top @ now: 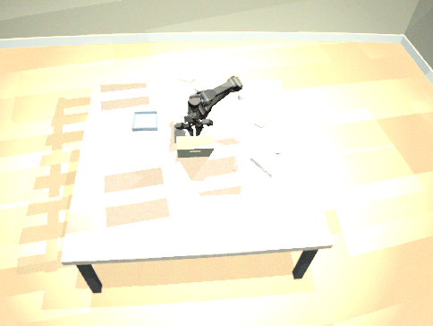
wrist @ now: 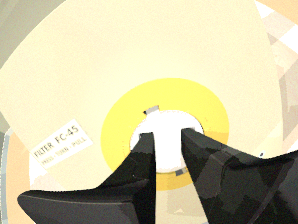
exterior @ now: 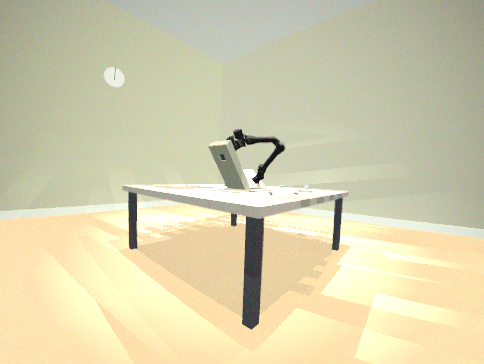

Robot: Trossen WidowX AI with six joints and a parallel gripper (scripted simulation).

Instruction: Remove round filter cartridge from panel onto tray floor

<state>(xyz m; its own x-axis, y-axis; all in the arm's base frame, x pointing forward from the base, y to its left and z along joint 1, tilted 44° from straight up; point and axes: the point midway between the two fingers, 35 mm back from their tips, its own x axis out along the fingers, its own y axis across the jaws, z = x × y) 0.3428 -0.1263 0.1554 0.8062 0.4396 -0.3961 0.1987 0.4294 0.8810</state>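
Right now the round white filter cartridge is 10 mm ahead of my gripper tip and 10 mm below it. The rest, counted from my gripper tip: small white cylinder 640 mm behind, 310 mm to the left, 240 mm below; grey-rimmed tray 400 mm behind, 300 mm to the right, 250 mm below; service panel 40 mm behind, 80 mm below.
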